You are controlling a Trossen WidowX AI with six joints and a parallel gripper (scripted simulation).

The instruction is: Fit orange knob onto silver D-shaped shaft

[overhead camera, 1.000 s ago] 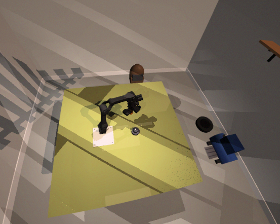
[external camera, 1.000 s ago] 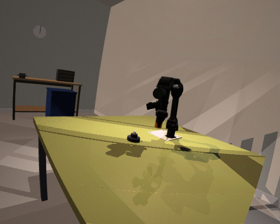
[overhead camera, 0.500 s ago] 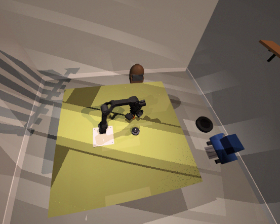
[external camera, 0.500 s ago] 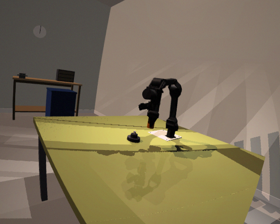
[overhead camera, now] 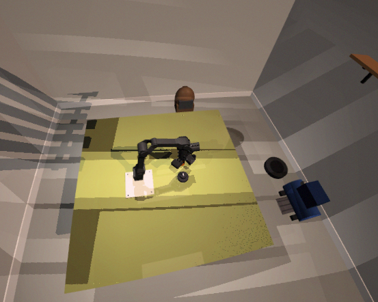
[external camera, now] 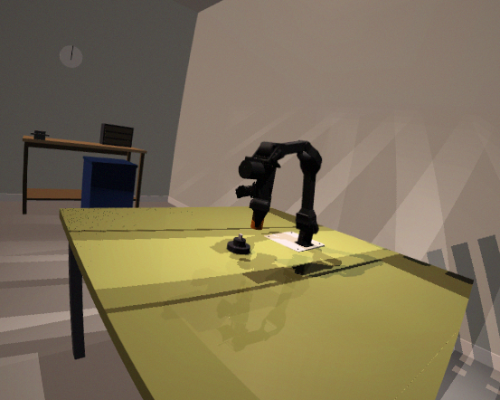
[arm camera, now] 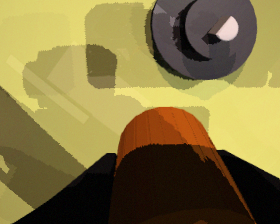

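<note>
The round black pedestal is 7 cm to the right of my gripper tip and 8 cm below it. Round my gripper tip: orange knob: 3 cm above.
</note>
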